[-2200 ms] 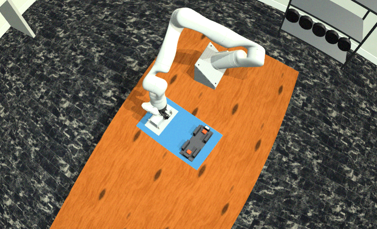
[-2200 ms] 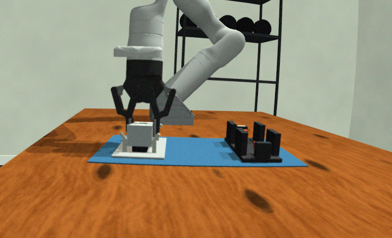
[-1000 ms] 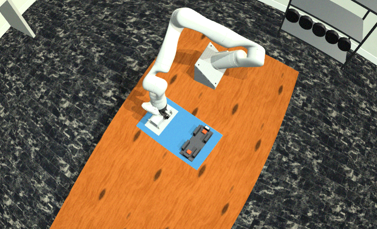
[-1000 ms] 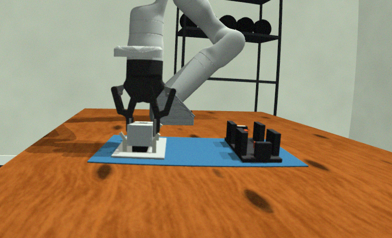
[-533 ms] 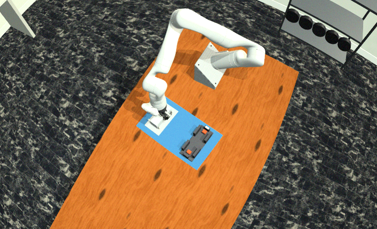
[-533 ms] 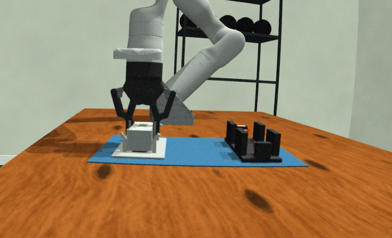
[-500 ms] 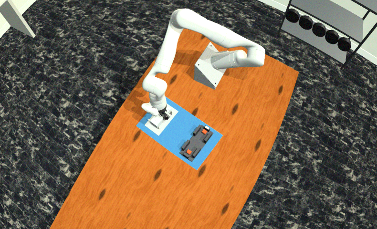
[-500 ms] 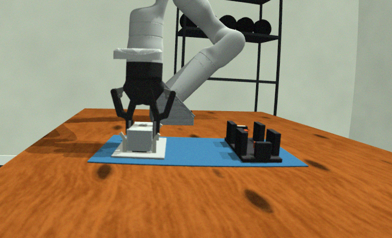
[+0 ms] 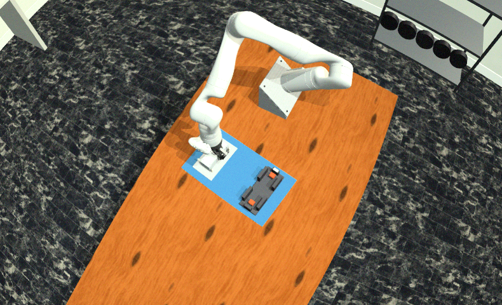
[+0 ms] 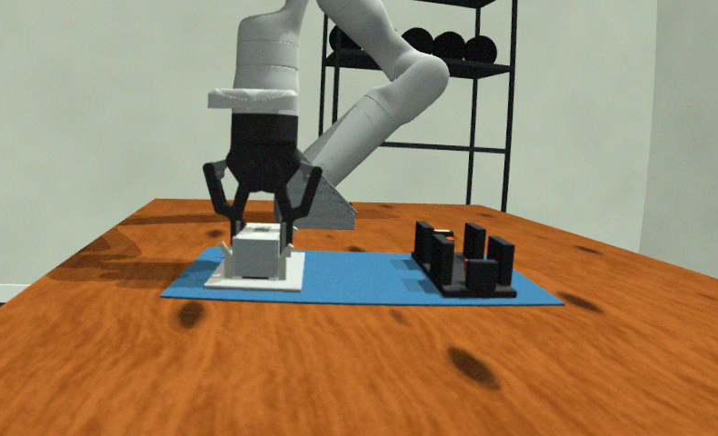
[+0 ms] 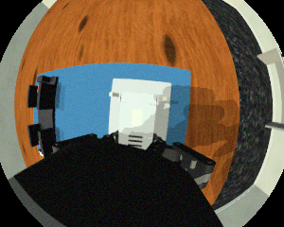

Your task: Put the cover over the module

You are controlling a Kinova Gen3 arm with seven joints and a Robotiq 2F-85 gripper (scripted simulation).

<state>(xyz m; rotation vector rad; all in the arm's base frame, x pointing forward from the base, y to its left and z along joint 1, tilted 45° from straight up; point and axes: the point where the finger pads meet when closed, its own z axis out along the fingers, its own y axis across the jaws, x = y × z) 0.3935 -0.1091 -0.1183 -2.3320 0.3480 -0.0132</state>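
My gripper is now 10 mm above the cover.
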